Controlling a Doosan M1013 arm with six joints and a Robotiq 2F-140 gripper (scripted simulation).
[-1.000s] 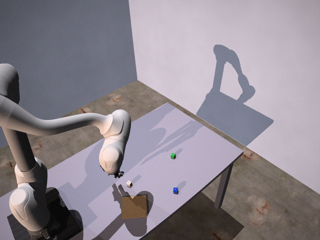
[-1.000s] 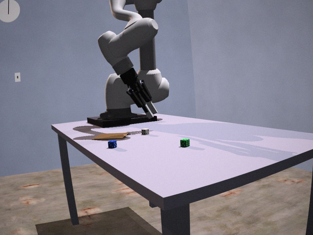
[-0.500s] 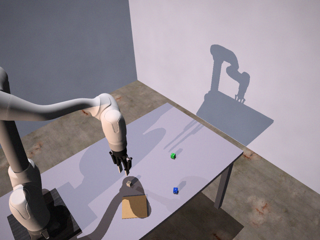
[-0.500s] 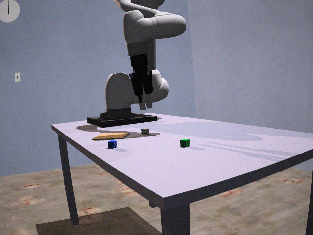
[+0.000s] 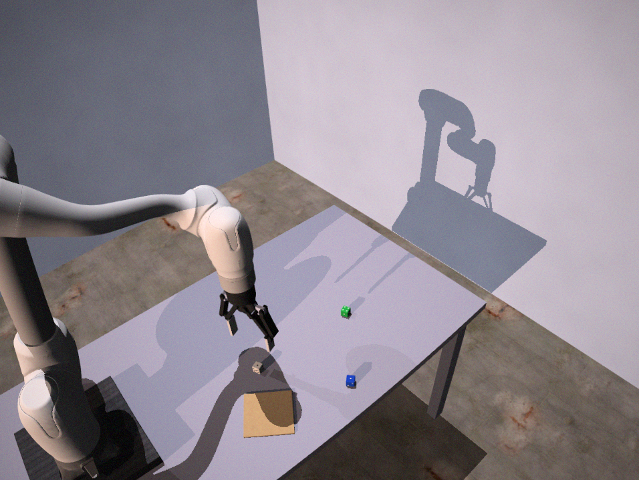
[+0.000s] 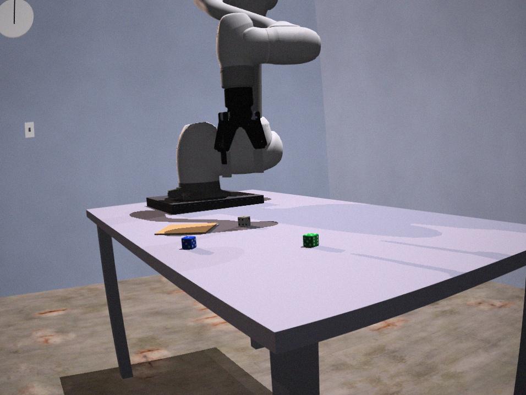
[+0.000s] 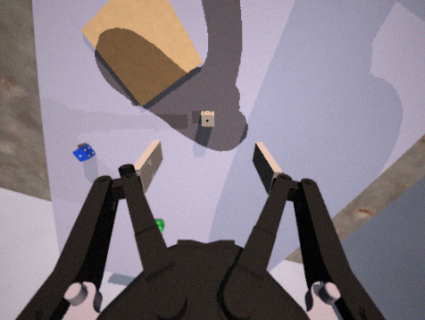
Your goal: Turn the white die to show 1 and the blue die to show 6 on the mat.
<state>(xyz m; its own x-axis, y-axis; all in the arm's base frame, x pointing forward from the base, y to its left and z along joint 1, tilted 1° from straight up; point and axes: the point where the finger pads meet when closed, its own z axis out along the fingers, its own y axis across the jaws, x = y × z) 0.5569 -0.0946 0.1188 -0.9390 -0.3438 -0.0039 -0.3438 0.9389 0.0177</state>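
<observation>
Now: the white die 1 cm behind my hand, 1 cm to the right of it and 14 cm below it. Round my hand: green die 34 cm ahead, 3 cm to the right, 14 cm below; then tan mat 8 cm behind, 14 cm to the right, 15 cm below; then blue die 16 cm ahead, 23 cm to the right, 14 cm below.
</observation>
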